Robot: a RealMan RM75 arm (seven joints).
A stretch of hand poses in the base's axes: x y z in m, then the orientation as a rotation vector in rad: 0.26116 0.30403 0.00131 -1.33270 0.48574 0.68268; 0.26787 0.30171 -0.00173 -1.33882 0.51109 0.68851; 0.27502 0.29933 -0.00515 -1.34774 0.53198 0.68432; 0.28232 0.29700 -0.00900 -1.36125 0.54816 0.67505; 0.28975 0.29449 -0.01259 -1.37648 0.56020 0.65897; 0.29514 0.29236 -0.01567 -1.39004 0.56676 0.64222; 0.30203 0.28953 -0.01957 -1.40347 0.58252 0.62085; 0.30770 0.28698 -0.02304 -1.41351 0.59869 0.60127; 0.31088 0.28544 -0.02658 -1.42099 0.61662 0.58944; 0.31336 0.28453 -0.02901 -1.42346 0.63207 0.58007; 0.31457 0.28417 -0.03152 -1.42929 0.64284 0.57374; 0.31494 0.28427 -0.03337 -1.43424 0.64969 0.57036; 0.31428 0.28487 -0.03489 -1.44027 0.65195 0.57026; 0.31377 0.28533 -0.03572 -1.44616 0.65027 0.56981
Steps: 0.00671 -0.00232 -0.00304 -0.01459 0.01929 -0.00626; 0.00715 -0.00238 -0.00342 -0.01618 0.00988 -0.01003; 0.00730 -0.00233 -0.00385 -0.01892 0.00297 -0.00956; 0.00743 -0.00251 -0.00359 -0.01952 -0.00408 -0.01149; 0.00539 -0.00213 -0.00308 -0.01611 -0.00779 -0.00974; 0.00689 -0.00283 -0.00390 -0.01995 -0.00445 -0.01739; 0.00567 -0.00255 -0.00347 -0.01700 -0.00257 -0.01751; 0.00318 -0.00154 -0.00354 -0.01456 0.00368 -0.01415; 0.00248 -0.00091 -0.00243 -0.00895 0.00413 -0.01305; 0.00121 -0.00036 -0.00251 -0.00991 0.00261 -0.00741; 0.00037 0.00010 -0.00185 -0.00734 0.00195 -0.00382; -0.00066 0.00060 -0.00152 -0.00620 0.00088 0.00104; -0.00051 0.00046 -0.00083 -0.00471 -0.00189 0.00278
